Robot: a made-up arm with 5 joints. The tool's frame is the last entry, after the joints. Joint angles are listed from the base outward. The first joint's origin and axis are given. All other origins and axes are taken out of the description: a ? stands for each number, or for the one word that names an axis. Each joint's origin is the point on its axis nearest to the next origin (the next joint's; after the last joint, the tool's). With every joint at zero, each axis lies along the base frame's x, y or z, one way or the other. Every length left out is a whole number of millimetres.
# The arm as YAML. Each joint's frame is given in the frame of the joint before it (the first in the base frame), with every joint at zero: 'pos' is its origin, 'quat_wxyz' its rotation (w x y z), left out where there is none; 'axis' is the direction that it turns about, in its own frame. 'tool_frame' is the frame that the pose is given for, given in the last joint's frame.
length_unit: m
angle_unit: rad
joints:
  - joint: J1
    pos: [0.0, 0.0, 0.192]
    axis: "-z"
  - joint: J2
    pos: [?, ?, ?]
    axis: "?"
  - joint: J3
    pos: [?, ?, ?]
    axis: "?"
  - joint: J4
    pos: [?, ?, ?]
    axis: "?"
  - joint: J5
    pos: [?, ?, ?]
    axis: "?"
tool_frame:
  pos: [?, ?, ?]
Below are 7 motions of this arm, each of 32 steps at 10 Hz.
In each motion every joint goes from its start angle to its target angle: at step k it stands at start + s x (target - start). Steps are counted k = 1, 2, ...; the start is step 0. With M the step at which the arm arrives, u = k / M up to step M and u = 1 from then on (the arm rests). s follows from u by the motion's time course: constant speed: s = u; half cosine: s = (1 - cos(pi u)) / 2; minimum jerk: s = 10 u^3 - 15 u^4 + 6 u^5.
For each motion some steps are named. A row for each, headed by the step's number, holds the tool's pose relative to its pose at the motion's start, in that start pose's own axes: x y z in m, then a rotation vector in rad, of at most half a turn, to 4 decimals.
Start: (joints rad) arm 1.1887 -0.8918 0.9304 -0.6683 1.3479
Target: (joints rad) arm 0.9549 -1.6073 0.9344 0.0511 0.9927
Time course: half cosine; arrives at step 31
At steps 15, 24, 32:
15: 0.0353 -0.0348 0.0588 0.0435 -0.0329 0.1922
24: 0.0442 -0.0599 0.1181 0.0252 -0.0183 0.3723
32: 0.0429 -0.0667 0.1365 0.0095 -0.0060 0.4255

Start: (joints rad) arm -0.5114 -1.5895 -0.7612 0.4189 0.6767
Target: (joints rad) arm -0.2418 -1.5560 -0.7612 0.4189 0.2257
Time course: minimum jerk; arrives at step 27
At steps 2, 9, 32:
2: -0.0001 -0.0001 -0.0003 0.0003 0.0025 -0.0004
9: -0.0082 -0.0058 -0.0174 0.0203 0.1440 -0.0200
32: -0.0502 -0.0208 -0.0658 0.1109 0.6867 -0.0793

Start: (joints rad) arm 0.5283 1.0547 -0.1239 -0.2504 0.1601
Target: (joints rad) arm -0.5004 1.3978 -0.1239 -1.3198 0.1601
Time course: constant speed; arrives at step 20
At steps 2, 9, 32:
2: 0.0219 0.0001 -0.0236 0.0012 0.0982 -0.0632
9: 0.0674 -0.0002 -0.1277 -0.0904 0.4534 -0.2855
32: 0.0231 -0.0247 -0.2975 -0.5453 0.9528 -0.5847

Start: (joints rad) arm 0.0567 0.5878 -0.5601 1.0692 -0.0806
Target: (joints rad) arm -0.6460 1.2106 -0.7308 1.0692 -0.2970
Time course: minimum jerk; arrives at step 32
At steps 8, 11, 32:
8: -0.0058 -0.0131 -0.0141 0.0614 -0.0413 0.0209
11: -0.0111 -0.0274 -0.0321 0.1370 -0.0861 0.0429
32: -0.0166 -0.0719 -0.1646 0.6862 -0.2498 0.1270

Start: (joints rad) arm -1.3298 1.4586 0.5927 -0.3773 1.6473
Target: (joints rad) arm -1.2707 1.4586 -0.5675 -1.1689 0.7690
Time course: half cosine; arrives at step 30
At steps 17, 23, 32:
17: 0.1782 -0.1200 0.0697 -0.3655 -0.0927 -0.5012
23: 0.2193 -0.1855 0.1426 -0.3724 -0.1032 -0.8466
32: 0.2275 -0.2157 0.1821 -0.3289 -0.1044 -1.0230

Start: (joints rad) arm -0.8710 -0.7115 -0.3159 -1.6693 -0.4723
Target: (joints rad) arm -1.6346 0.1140 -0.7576 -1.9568 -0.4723
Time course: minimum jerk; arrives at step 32
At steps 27, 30, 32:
27: 0.0602 0.1113 -0.0898 0.3183 1.1541 0.1605
30: 0.0602 0.1160 -0.0959 0.3134 1.1875 0.1580
32: 0.0602 0.1164 -0.0964 0.3130 1.1902 0.1577

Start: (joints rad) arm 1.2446 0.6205 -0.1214 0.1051 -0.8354
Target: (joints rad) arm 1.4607 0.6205 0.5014 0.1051 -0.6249
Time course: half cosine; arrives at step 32
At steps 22, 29, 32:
22: 0.0442 0.0109 -0.0866 0.1344 0.2186 -0.0603
29: 0.0529 0.0158 -0.1120 0.1742 0.2736 -0.0714
32: 0.0538 0.0165 -0.1148 0.1786 0.2794 -0.0725

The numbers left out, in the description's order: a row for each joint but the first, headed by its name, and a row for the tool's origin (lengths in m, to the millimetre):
J2: xyz -0.198 -0.02 0.0, axis +x
J3: xyz 0.0 -0.249 0.05, axis +y
J4: xyz 0.228 0.0 0.08, axis +z
J5: xyz -0.011 0.121 0.0, axis -y
tool: xyz 0.06 0.0 -0.096

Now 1 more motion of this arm.
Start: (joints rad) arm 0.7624 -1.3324 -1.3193 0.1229 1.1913
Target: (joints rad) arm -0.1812 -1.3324 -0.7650 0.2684 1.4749
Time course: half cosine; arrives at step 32
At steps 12, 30, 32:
12: -0.0076 -0.0024 0.0776 0.0796 -0.2077 -0.0229
30: -0.0776 -0.0075 0.2145 0.2725 -0.6703 -0.0504
32: -0.0790 -0.0076 0.2160 0.2754 -0.6768 -0.0505

